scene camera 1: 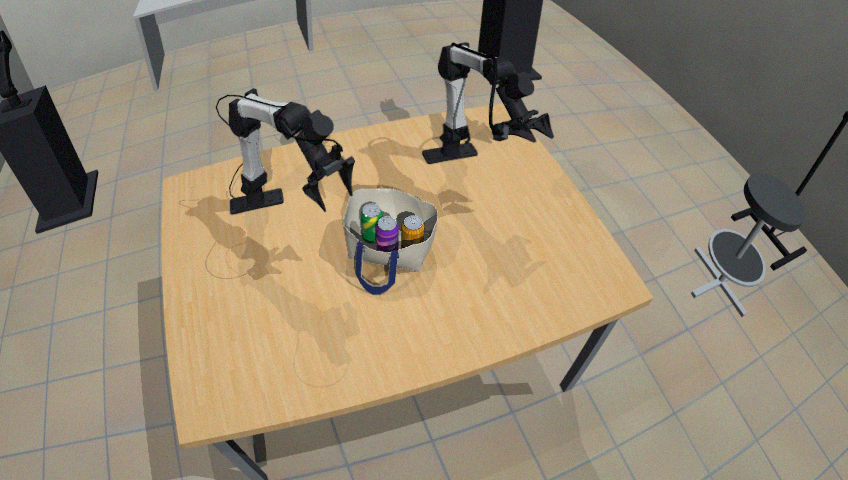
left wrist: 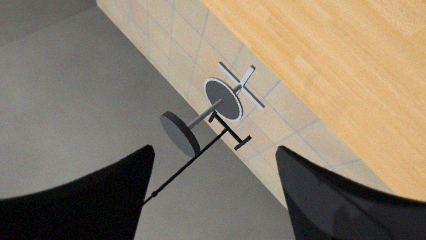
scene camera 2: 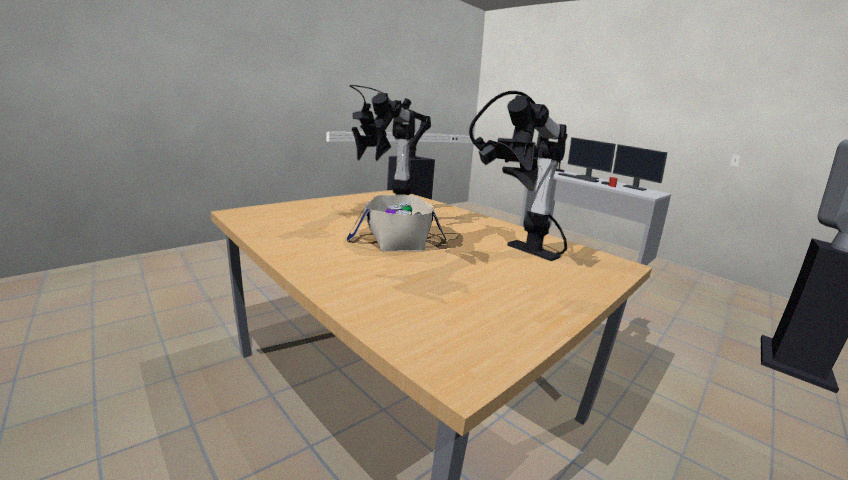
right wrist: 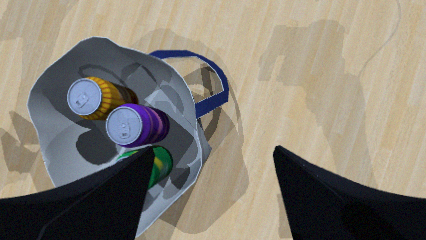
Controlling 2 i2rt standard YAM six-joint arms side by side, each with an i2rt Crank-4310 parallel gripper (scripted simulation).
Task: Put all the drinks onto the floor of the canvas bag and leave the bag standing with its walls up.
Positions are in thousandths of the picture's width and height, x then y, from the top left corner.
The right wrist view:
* my right gripper: 501,623
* canvas bag: 170,615
